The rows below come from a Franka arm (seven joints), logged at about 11 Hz.
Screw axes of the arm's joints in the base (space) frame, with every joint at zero. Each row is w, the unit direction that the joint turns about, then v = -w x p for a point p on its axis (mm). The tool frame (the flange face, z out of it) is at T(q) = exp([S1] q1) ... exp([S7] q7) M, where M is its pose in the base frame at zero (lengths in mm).
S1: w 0 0 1 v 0.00 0.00 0.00
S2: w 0 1 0 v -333.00 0.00 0.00
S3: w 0 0 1 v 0.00 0.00 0.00
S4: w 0 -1 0 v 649.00 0.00 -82.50
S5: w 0 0 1 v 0.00 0.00 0.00
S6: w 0 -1 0 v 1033.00 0.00 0.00
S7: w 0 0 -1 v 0.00 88.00 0.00
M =
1 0 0 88.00
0 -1 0 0.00
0 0 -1 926.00
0 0 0 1
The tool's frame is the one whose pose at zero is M.
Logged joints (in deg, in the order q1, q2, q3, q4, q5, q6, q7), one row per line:
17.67 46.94 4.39 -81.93 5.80 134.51 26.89
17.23 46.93 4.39 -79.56 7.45 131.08 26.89
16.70 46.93 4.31 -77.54 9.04 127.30 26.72
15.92 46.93 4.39 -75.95 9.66 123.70 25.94
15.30 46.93 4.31 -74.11 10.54 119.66 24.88
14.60 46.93 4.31 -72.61 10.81 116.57 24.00
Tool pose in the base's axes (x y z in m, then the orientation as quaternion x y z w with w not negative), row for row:
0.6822 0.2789 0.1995 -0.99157 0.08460 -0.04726 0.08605
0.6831 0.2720 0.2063 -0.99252 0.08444 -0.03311 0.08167
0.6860 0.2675 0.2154 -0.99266 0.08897 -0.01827 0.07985
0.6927 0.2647 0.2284 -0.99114 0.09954 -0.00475 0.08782
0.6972 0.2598 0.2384 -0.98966 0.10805 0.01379 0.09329
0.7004 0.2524 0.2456 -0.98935 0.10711 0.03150 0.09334
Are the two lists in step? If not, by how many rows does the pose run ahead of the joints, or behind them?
The pose runs 2 rows behind the joints: the pose in row i belongs to the joints in row i - 2.
